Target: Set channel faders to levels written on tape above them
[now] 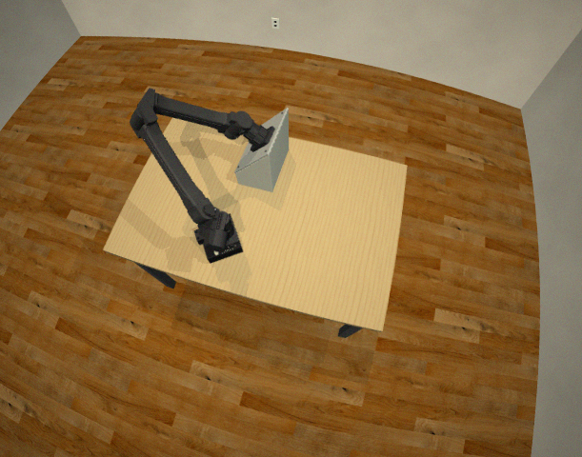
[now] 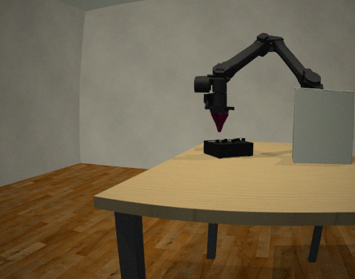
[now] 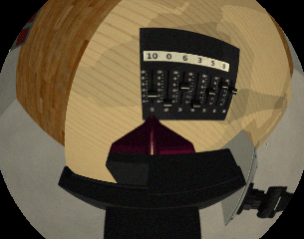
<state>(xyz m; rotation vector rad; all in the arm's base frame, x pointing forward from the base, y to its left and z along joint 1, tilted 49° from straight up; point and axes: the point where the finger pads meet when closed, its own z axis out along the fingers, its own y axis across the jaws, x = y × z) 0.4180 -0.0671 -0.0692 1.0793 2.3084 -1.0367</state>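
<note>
My hand is 10 mm short of the fader cap, 10 mm to the left of it and 40 mm above it. Also, from my hand: master cap 80 mm behind, 110 mm to the right, 40 mm below.
</note>
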